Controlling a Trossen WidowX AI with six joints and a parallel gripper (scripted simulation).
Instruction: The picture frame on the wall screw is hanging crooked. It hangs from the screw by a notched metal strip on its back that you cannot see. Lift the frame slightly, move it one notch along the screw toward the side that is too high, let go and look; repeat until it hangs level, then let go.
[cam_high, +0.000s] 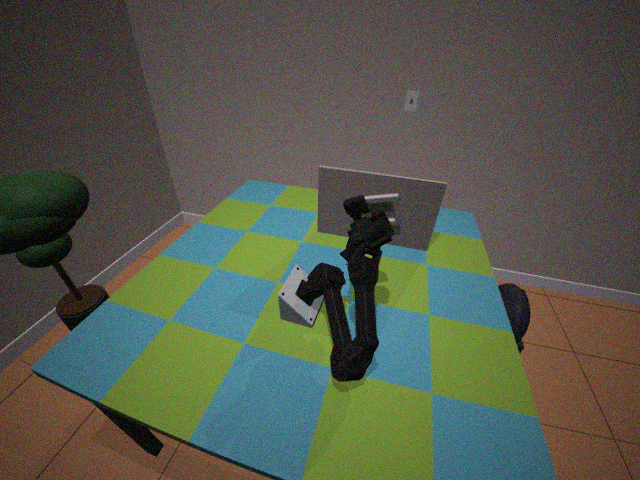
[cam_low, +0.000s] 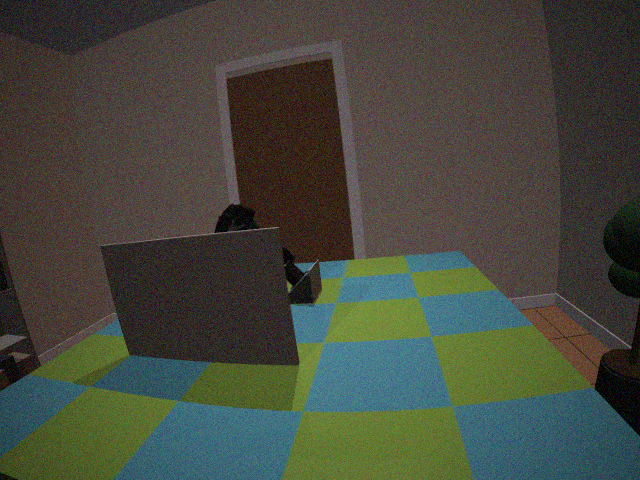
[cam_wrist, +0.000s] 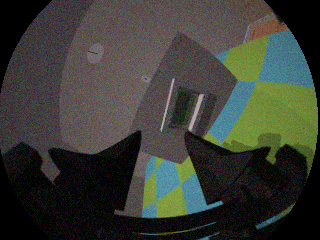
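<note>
Now: gripper tip 190 mm short of the picture frame, 90 mm above it and 20 mm to the left of it.
</note>
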